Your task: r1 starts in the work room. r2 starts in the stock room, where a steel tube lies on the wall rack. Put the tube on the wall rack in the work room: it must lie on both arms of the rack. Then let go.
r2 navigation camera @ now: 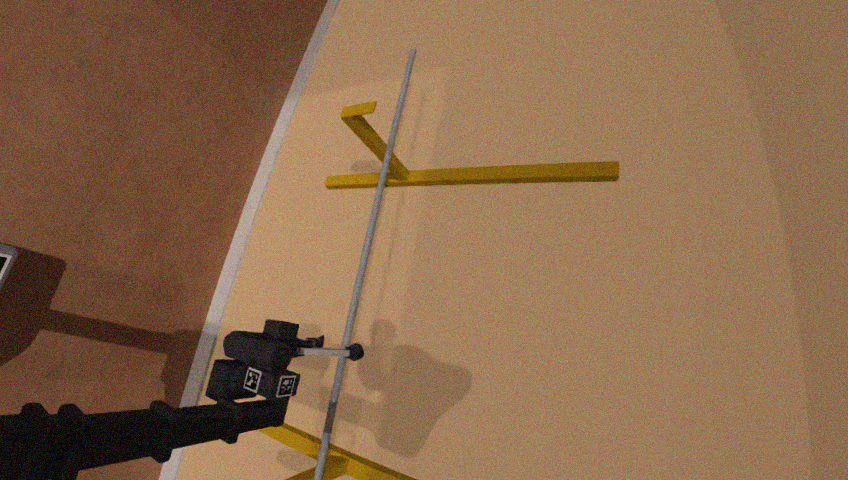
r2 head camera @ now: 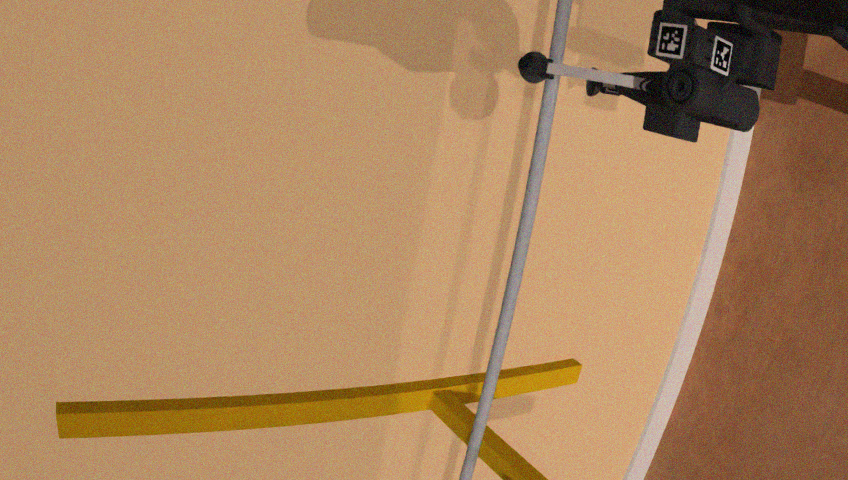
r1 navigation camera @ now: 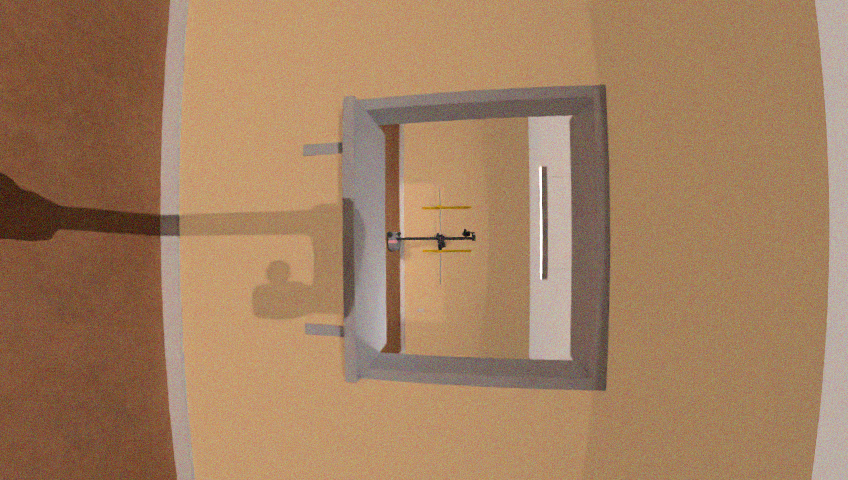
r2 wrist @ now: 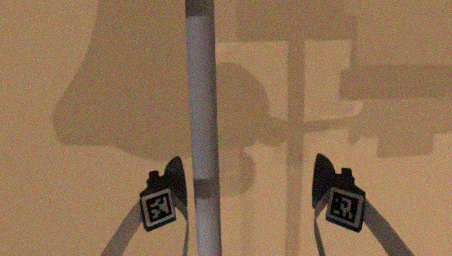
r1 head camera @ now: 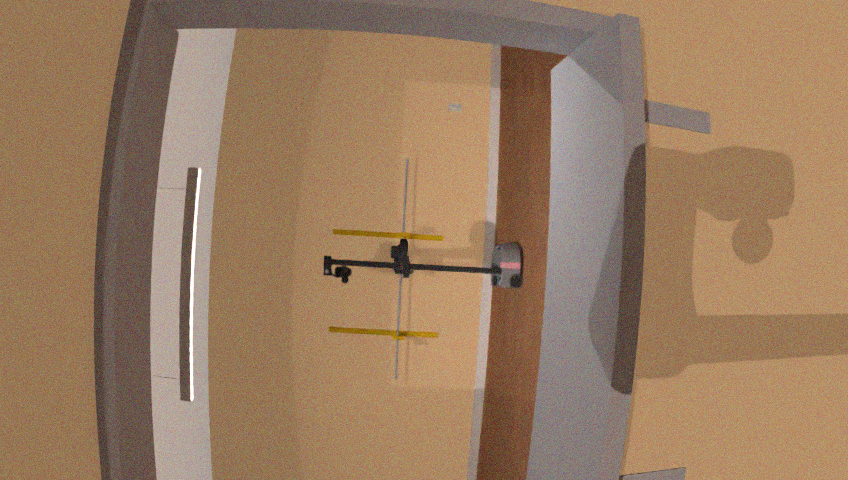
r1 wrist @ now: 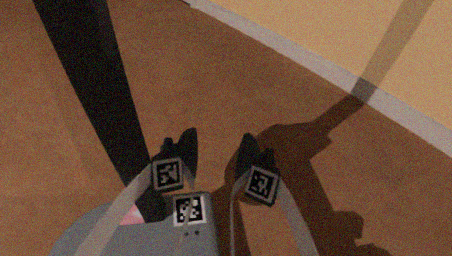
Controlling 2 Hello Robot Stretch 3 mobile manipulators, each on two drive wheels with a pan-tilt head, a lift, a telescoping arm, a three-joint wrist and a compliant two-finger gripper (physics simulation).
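Observation:
The thin grey steel tube lies across both arms of the yellow wall rack in the stock room. My r2 gripper is open around the tube, between the rack's two arms. In the r2 wrist view the tube passes between the fingers, close to the left fingertip and well apart from the right one. My r1 gripper is open and empty, above r1's own base. The work room's wall rack does not show in these views.
A grey-framed opening in the wall looks into the stock room, where r2's base stands on the brown floor. Grey brackets sit below its sill. r1's mast rises beside the r1 gripper.

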